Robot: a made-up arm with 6 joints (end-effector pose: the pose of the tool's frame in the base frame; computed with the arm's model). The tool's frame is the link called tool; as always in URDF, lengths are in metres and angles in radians.
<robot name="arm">
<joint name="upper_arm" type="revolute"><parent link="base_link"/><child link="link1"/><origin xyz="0.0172 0.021 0.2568" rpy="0 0 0"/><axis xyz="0 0 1"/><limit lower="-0.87" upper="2.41" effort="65" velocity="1.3"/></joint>
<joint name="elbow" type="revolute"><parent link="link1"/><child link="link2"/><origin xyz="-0.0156 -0.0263 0.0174" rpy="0 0 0"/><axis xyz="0.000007 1 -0.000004"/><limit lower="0.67" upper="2.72" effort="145" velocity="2.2"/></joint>
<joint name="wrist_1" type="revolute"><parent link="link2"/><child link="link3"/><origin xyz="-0.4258 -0.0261 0.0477" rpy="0 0 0"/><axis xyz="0.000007 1 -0.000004"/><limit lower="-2.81" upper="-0.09" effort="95" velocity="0.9"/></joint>
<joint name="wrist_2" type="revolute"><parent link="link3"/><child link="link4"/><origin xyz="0.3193 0.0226 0.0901" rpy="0 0 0"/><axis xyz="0.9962 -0.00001 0.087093"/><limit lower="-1.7" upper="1.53" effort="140" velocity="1.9"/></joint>
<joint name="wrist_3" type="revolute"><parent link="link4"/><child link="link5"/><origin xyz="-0.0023 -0.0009 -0.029" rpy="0 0 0"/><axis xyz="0.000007 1 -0.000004"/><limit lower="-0.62" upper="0.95" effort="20" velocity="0.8"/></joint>
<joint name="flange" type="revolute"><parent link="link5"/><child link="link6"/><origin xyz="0.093 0.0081 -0.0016" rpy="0 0 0"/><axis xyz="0.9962 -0.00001 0.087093"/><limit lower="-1.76" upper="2.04" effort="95" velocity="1.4"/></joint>
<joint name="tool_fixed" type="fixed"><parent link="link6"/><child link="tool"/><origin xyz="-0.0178 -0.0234 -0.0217" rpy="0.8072 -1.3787 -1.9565"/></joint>
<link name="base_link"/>
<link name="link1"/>
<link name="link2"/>
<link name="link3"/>
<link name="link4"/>
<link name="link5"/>
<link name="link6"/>
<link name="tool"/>
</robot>
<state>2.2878 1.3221 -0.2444 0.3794 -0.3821 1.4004</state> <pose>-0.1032 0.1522 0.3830 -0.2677 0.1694 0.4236</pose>
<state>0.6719 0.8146 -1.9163 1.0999 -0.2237 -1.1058</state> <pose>-0.0913 -0.1039 0.9944 0.6044 -1.8816 -1.4087</pose>
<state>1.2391 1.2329 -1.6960 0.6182 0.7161 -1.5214</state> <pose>0.0899 0.2247 0.8921 0.2172 -2.3351 0.5994</pose>
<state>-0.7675 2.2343 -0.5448 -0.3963 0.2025 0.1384</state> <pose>0.1618 -0.2173 0.1946 -1.0810 0.6135 -0.4587</pose>
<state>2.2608 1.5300 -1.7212 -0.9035 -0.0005 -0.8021</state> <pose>-0.1674 0.3581 0.8661 -1.0616 2.9454 -0.2218</pose>
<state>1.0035 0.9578 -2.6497 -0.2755 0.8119 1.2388</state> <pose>-0.0805 -0.2092 0.9956 1.2370 -0.6829 -0.7671</pose>
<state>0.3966 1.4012 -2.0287 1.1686 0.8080 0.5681</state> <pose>0.1813 0.1649 0.9404 0.6381 -0.1629 -0.3878</pose>
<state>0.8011 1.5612 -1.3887 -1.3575 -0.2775 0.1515</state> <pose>0.3700 0.2813 0.7321 -0.4911 -2.4259 0.3601</pose>
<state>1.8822 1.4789 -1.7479 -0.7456 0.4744 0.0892</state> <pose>0.0100 0.3749 0.8371 0.2452 -1.9564 0.4205</pose>
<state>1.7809 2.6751 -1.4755 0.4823 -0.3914 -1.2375</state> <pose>-0.0616 0.6260 0.1019 -0.2126 -1.9546 1.2738</pose>
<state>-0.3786 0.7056 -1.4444 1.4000 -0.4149 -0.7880</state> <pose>-0.0597 0.0215 0.8995 0.0147 -1.6285 -2.1795</pose>
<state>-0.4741 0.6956 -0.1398 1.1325 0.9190 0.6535</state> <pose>0.0432 0.0873 0.4470 0.2693 0.9209 -1.3743</pose>
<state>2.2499 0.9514 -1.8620 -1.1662 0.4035 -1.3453</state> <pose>0.1194 0.0251 1.0094 0.0775 2.8322 0.5296</pose>
